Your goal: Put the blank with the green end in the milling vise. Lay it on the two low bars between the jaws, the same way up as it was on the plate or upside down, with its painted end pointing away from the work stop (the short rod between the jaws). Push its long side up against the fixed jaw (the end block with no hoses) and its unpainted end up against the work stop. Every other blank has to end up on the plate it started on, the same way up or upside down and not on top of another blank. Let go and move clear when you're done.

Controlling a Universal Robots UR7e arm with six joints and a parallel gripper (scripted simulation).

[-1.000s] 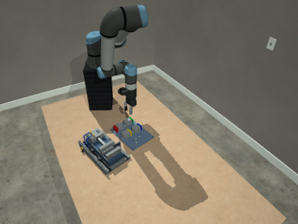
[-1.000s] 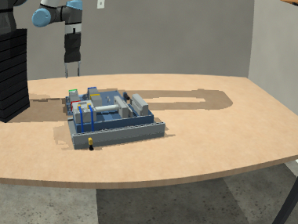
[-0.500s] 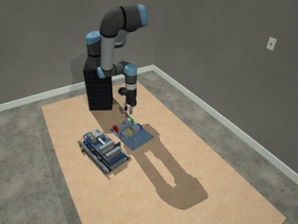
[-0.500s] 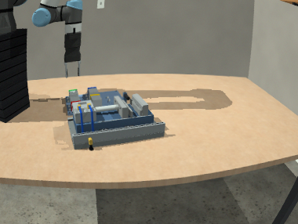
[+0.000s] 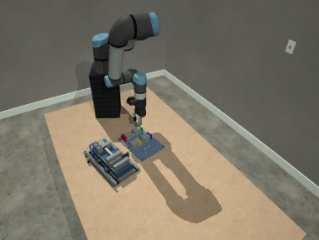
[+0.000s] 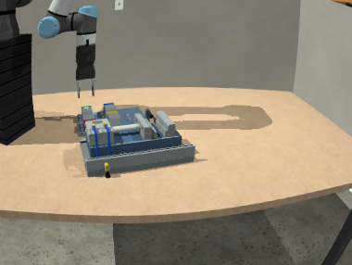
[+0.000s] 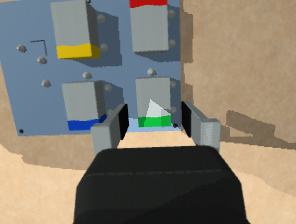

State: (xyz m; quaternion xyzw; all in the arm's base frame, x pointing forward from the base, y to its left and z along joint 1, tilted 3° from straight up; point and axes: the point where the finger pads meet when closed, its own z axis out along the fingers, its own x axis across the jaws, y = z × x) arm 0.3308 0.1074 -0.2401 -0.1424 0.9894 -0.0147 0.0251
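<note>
The green-ended blank is 80 mm below my hand. Also, from my hand: blue plate 110 mm below, 100 mm ahead, 20 mm to the right; then red-ended blank 90 mm to the right, 80 mm below, 30 mm ahead; then blue-ended blank 90 mm ahead, 80 mm below, 30 mm to the left.
</note>
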